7 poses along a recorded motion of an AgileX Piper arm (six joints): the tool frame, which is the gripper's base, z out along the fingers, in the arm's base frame.
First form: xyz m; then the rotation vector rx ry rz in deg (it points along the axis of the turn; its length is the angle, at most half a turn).
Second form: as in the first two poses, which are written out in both.
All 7 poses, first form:
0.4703 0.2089 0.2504 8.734 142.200 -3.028
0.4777 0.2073 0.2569 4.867 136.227 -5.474
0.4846 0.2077 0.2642 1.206 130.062 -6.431
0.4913 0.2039 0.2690 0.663 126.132 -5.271
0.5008 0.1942 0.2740 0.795 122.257 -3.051
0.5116 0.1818 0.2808 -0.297 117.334 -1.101
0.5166 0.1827 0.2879 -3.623 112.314 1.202
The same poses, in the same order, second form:
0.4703 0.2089 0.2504 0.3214 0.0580 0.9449 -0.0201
0.4777 0.2073 0.2569 0.3712 0.0331 0.9272 -0.0373
0.4846 0.2077 0.2642 0.4208 0.0084 0.9060 -0.0448
0.4913 0.2039 0.2690 0.4521 0.0047 0.8912 -0.0372
0.5008 0.1942 0.2740 0.4825 0.0057 0.8756 -0.0219
0.5116 0.1818 0.2808 0.5200 -0.0022 0.8541 -0.0080
0.5166 0.1827 0.2879 0.5564 -0.0268 0.8304 0.0089

